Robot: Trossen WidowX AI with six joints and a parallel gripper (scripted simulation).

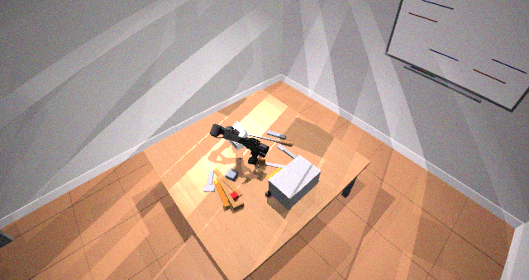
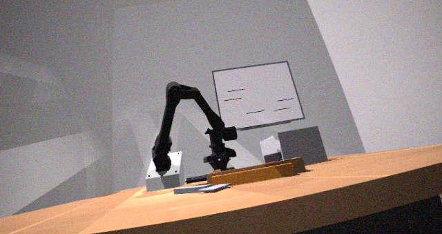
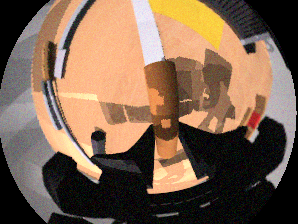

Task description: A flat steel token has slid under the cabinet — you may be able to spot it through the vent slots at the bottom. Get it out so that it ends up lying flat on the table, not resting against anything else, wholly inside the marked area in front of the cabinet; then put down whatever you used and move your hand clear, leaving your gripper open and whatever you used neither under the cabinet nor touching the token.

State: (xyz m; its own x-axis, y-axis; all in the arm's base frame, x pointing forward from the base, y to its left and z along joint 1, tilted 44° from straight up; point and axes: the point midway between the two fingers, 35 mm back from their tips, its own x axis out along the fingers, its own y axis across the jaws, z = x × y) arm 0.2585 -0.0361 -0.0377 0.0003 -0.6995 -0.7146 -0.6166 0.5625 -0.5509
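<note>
Right now the grey bar is 12 cm behind my gripper tip and 30 cm to the left of it. The rest, counted from my gripper tip: thin wooden stick (2 cm ahead, 27 cm to the right); red block (16 cm ahead, 30 cm to the right, 1 cm above); grey block (21 cm to the right, 1 cm above).
</note>
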